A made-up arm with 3 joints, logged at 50 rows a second.
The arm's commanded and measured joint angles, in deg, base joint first. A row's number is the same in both.
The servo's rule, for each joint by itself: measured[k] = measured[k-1] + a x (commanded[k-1-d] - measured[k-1]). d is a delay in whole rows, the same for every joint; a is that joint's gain. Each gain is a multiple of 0.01, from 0.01 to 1. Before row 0 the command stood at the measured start. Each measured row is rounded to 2 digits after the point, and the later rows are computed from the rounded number. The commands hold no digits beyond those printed.
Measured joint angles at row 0:
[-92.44, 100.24, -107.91]
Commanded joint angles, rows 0 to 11:
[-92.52, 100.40, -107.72]
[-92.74, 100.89, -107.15]
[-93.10, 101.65, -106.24]
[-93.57, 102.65, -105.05]
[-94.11, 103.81, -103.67]
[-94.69, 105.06, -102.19]
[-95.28, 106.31, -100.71]
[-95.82, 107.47, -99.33]
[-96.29, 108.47, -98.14]
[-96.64, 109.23, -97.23]
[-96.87, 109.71, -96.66]
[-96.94, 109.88, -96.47]
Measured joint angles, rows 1 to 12:
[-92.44, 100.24, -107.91]
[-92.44, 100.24, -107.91]
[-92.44, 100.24, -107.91]
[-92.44, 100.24, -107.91]
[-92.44, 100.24, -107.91]
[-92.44, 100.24, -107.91]
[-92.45, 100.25, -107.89]
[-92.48, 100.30, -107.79]
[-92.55, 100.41, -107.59]
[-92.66, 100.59, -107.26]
[-92.82, 100.85, -106.79]
[-93.03, 101.19, -106.19]
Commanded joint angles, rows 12 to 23:
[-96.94, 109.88, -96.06]
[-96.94, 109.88, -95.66]
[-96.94, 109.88, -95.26]
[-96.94, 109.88, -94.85]
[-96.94, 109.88, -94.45]
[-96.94, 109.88, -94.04]
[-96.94, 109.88, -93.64]
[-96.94, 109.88, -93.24]
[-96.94, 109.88, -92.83]
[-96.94, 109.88, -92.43]
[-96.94, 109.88, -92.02]
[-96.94, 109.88, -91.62]
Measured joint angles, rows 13 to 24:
[-93.28, 101.60, -105.48]
[-93.56, 102.07, -104.68]
[-93.86, 102.58, -103.83]
[-94.17, 103.11, -102.97]
[-94.47, 103.64, -102.15]
[-94.74, 104.14, -101.41]
[-94.98, 104.60, -100.71]
[-95.20, 105.02, -100.05]
[-95.39, 105.41, -99.43]
[-95.56, 105.77, -98.83]
[-95.71, 106.10, -98.26]
[-95.85, 106.40, -97.71]

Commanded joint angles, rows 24 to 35:
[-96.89, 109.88, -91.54]
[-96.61, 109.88, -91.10]
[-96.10, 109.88, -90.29]
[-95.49, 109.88, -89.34]
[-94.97, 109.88, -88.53]
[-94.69, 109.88, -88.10]
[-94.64, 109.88, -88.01]
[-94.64, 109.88, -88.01]
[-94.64, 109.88, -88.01]
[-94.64, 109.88, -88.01]
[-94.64, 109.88, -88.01]
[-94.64, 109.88, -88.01]
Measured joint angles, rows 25 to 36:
[-95.97, 106.68, -97.18]
[-96.08, 106.94, -96.67]
[-96.17, 107.18, -96.17]
[-96.25, 107.40, -95.68]
[-96.33, 107.60, -95.20]
[-96.40, 107.78, -94.73]
[-96.45, 107.95, -94.32]
[-96.47, 108.10, -93.90]
[-96.43, 108.24, -93.43]
[-96.33, 108.37, -92.90]
[-96.18, 108.49, -92.33]
[-96.02, 108.60, -91.78]

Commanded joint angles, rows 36 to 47:
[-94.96, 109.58, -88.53]
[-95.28, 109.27, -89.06]
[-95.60, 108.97, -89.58]
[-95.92, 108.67, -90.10]
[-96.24, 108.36, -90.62]
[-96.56, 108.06, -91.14]
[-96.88, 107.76, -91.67]
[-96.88, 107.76, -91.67]
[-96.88, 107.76, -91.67]
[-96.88, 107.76, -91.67]
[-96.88, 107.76, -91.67]
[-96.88, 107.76, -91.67]
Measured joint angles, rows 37 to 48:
[-95.87, 108.70, -91.29]
[-95.73, 108.79, -90.86]
[-95.61, 108.88, -90.49]
[-95.50, 108.96, -90.17]
[-95.41, 109.03, -89.89]
[-95.33, 109.10, -89.65]
[-95.29, 109.14, -89.50]
[-95.29, 109.15, -89.44]
[-95.32, 109.14, -89.46]
[-95.39, 109.10, -89.54]
[-95.48, 109.04, -89.68]
[-95.60, 108.96, -89.87]

